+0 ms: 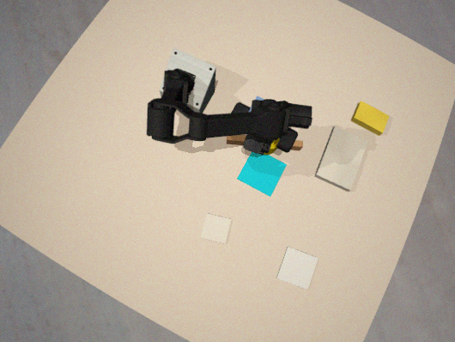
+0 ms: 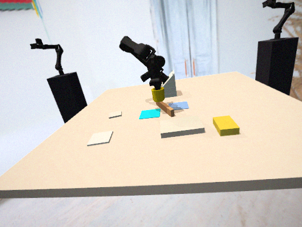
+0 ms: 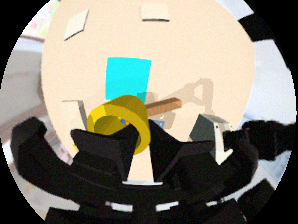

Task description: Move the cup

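The cyan pad is 11 cm below my gripper tip, 6 cm to the right of it and 5 cm ahead of it. Also, from my gripper tip: yellow cup 2 cm ahead; blue pad 11 cm to the left, 11 cm below, 1 cm behind; brown wooden bar 9 cm below, 2 cm to the left, 2 cm ahead.
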